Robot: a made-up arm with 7 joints.
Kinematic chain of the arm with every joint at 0, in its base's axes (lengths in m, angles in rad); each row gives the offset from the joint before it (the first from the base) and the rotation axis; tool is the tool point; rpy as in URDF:
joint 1: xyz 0 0 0.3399 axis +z
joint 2: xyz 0 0 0 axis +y
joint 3: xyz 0 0 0.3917 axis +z
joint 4: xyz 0.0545 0 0 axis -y
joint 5: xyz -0.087 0 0.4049 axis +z
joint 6: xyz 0 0 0 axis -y
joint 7: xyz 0.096 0 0 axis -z
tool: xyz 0 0 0 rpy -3.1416 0 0
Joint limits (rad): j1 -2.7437..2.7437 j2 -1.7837..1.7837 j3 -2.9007..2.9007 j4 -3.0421..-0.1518 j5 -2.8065..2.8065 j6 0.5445..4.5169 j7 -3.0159..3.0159
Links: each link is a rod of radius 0.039 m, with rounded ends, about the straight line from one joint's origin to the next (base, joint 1, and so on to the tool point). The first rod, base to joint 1, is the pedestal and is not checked.
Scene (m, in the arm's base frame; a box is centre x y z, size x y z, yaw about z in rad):
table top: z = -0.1
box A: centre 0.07 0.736 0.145 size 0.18 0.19 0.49 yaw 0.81
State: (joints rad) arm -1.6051 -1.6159 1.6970 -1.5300 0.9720 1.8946 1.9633
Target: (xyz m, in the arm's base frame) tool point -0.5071 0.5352 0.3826
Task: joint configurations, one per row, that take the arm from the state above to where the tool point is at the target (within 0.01 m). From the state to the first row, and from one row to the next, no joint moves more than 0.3 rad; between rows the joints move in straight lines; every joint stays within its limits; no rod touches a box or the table.
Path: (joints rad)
1: -1.3817 -1.4876 1.4505 -1.3212 1.0252 1.9373 1.6894
2: -1.1583 -1.3593 1.2039 -1.1123 1.0785 1.9800 1.4156
3: -0.9348 -1.2310 0.9574 -0.9035 1.1317 2.0227 1.1417
4: -0.7114 -1.1027 0.7109 -0.6946 1.1850 2.0654 0.8679
5: -0.4880 -0.9744 0.4644 -0.4858 1.2382 2.1081 0.5940
6: -0.3896 -1.1186 0.6607 -0.7052 1.1938 2.0962 0.8679
7: -0.2913 -1.2627 0.8571 -0.9247 1.1494 2.0842 1.1417
8: -0.1930 -1.4069 1.0535 -1.1442 1.1050 2.0723 1.4156
9: -0.0946 -1.5510 1.2499 -1.3636 1.0606 2.0604 1.6894
10: 0.0037 -1.6952 1.4463 -1.5831 1.0163 2.0484 1.9633

